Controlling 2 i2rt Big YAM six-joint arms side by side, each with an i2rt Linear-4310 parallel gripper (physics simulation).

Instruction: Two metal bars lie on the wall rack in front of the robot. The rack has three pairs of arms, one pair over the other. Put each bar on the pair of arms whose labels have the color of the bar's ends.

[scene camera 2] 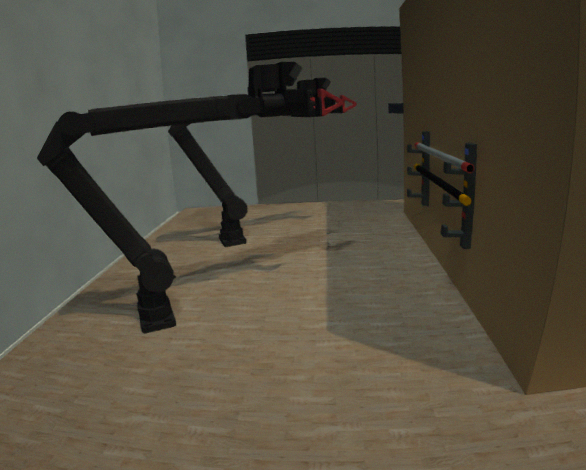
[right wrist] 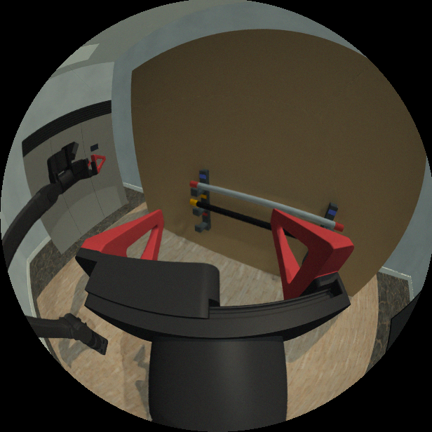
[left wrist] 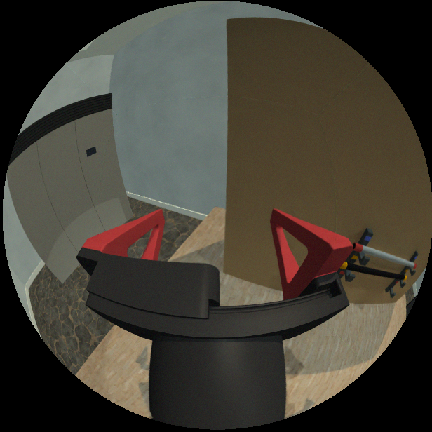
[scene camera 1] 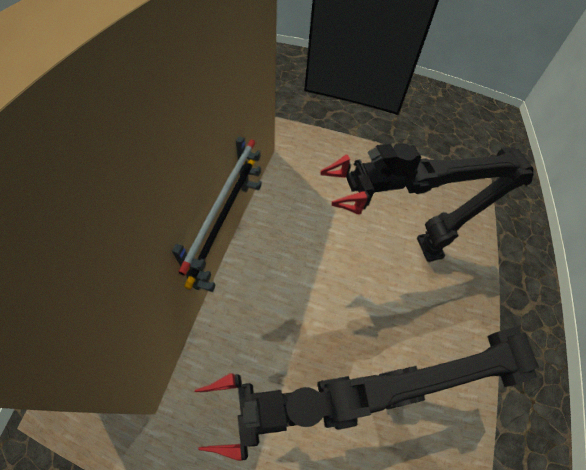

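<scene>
A silver bar with red ends lies on the top pair of arms, labelled blue, of the wall rack. A black bar with yellow ends lies on the middle pair, labelled yellow. The bottom pair, labelled red, holds no bar. My left gripper is open and empty, off to one side of the rack. My right gripper is open and empty, away from the bars.
The rack is fixed to a tall brown wall panel. Both arms stand on the wooden floor. A dark upright panel stands beyond the right arm in scene camera 1.
</scene>
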